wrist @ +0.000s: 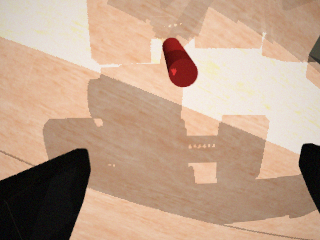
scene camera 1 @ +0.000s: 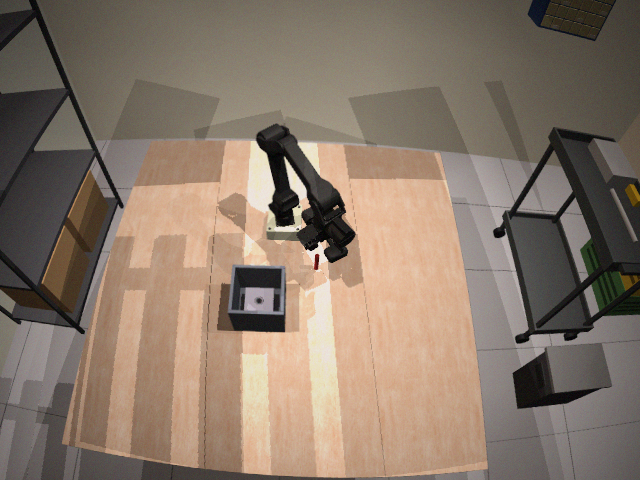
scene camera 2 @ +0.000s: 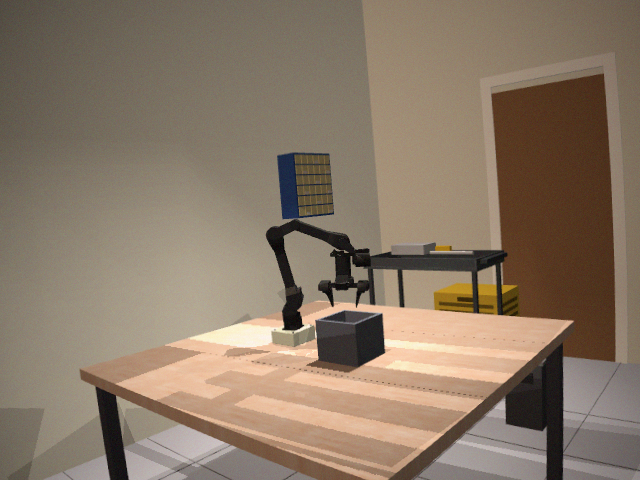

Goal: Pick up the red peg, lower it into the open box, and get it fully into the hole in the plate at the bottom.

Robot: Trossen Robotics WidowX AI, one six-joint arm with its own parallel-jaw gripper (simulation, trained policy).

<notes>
I see my gripper (scene camera 1: 324, 246), a dark box (scene camera 2: 353, 338) and a red peg (wrist: 181, 69).
The dark box is seen too in scene camera 1 (scene camera 1: 254, 276). My gripper also shows in the wrist view (wrist: 199, 159) and in scene camera 2 (scene camera 2: 344, 307). The wrist view does not show the dark box: it is out of frame. Scene camera 2 misses the red peg, which is hidden by the dark box.
</notes>
